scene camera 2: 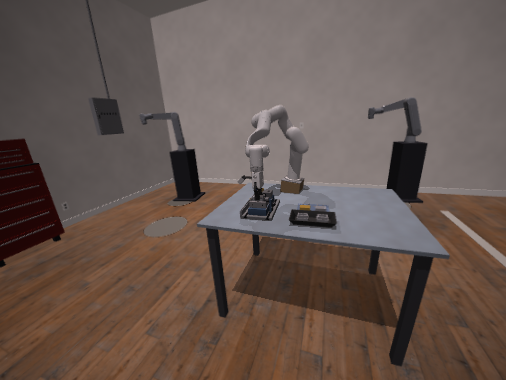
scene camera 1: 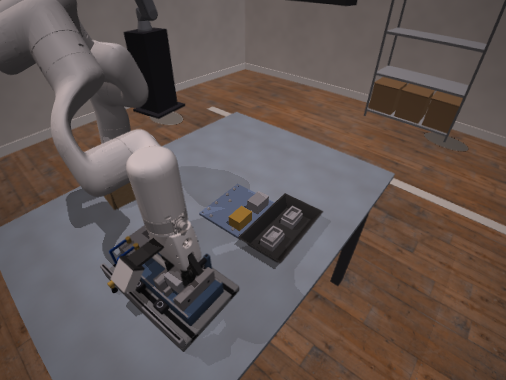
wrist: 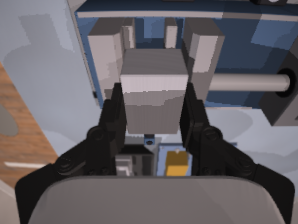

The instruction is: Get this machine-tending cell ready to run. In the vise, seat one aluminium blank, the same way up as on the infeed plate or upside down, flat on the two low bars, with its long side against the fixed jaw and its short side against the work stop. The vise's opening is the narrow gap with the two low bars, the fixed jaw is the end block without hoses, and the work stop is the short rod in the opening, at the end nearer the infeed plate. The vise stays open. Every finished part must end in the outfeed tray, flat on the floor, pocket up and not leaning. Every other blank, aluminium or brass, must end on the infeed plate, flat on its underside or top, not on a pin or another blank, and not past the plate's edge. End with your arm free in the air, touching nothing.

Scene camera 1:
vise: 215, 289
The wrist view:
my gripper: 153, 96
aluminium blank: 154, 81
vise screw rod: 221, 81
